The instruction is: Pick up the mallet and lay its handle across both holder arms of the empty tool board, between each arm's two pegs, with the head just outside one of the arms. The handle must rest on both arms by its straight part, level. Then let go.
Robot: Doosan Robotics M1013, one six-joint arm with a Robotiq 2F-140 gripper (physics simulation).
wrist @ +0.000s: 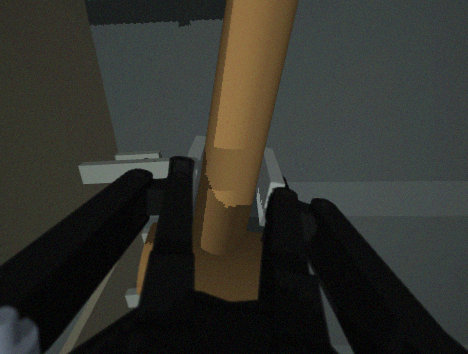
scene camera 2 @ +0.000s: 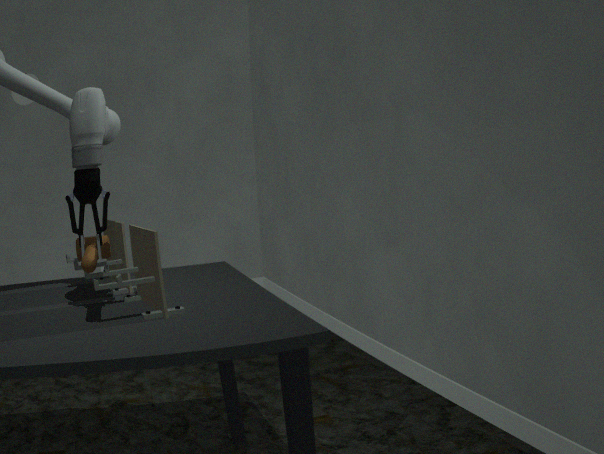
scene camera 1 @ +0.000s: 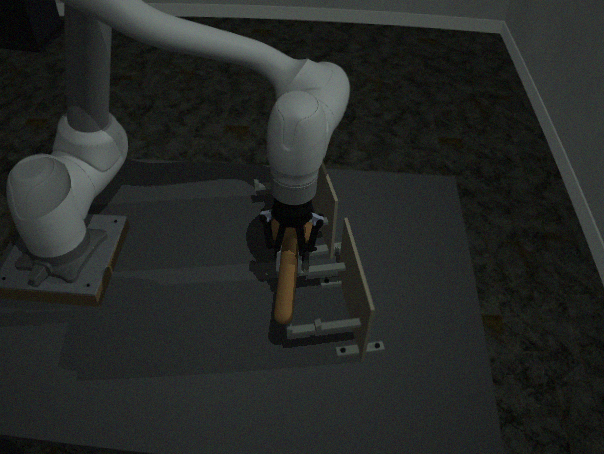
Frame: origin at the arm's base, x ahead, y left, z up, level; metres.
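Where they show: gripper, between the fingertips: [wrist: 231, 159] [scene camera 1: 288, 267]; arm's base, origin of its link: [scene camera 1: 62, 251].
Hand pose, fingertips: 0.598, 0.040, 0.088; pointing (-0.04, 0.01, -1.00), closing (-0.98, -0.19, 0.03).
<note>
Each offset is from my fingertips to the top centre of the thing, as dx, dy, dz. Level surfaces: height alone.
The mallet @(+0.004, -0.019, +0.051) [scene camera 1: 286, 290] [scene camera 2: 90, 260] [wrist: 252, 75] is held with its orange handle pointing toward the front, its head @(-0.016, +0.084, +0.051) [scene camera 1: 275, 230] [scene camera 2: 105, 246] [wrist: 227, 280] behind the fingers. My gripper [scene camera 1: 291, 260] [scene camera 2: 90, 256] [wrist: 231, 159] is shut on the handle close to the head. The near tool board [scene camera 1: 357, 295] [scene camera 2: 147, 265] [wrist: 45, 100] stands upright with a front arm [scene camera 1: 340, 326] [scene camera 2: 142, 281] and a rear arm [scene camera 1: 325, 270] [scene camera 2: 122, 271] [wrist: 125, 171]. In scene camera 1 the handle's end shows beside the front arm's outer tip. Handle height over the arms is unclear; fingers partly hide the rear arm.
A second upright board [scene camera 1: 327, 205] [scene camera 2: 117, 245] with pale arms stands behind the near one, close to the gripper and mallet head. The robot's base plate [scene camera 1: 117, 240] is at the left of the dark table @(dz -0.134) [scene camera 1: 200, 410] [scene camera 2: 240, 325].
</note>
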